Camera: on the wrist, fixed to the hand. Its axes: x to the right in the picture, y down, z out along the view.
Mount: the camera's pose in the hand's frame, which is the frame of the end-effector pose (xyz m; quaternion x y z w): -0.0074 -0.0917 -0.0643 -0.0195 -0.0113 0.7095 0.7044
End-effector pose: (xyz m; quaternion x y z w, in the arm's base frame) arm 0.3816 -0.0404 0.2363 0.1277 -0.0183 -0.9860 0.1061
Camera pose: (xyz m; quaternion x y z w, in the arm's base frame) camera 0.3863 0.0502 0.1702 0.0638 -0.0855 -0.6210 0.7765
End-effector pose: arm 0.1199 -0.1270 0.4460 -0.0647 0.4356 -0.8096 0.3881
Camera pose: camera 0.0441 -0.0505 0.4776 0.2468 0.3641 -0.2857 0.8514
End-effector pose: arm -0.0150 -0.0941 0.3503 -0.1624 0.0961 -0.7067 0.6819
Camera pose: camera -0.1236 -0.0875 0.3226 -0.0675 0.1890 -0.0103 0.9796
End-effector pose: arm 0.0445 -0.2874 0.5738 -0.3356 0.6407 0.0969 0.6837
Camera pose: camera 0.0427 -0.3920 0.6144 0.2059 0.6798 0.5696 0.4135
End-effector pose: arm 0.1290 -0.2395 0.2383 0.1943 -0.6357 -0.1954 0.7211
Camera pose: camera 0.1888 -0.3113 0.1761 -0.3304 -0.5899 0.3594 0.6431
